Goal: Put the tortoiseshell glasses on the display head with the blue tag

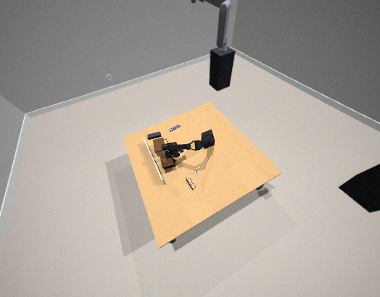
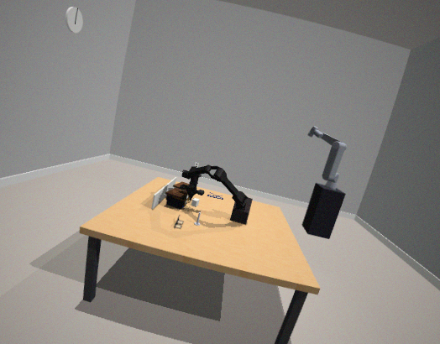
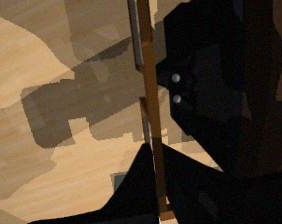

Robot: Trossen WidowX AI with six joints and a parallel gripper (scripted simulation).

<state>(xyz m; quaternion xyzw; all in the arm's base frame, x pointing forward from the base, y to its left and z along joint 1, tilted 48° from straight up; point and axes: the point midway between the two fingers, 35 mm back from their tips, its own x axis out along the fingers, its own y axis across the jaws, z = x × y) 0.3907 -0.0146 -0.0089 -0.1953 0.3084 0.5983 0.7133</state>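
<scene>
Right now the white block is 90 mm to the right of my gripper tip, 40 mm below it and 40 mm behind it. The rest, counted from my gripper tip: dark case (440 mm to the right, 100 mm ahead, 50 mm below); then white back panel (220 mm ahead, 90 mm to the right, 10 mm below); then small grey stand (260 mm to the left, 120 mm behind, 40 mm below).
</scene>
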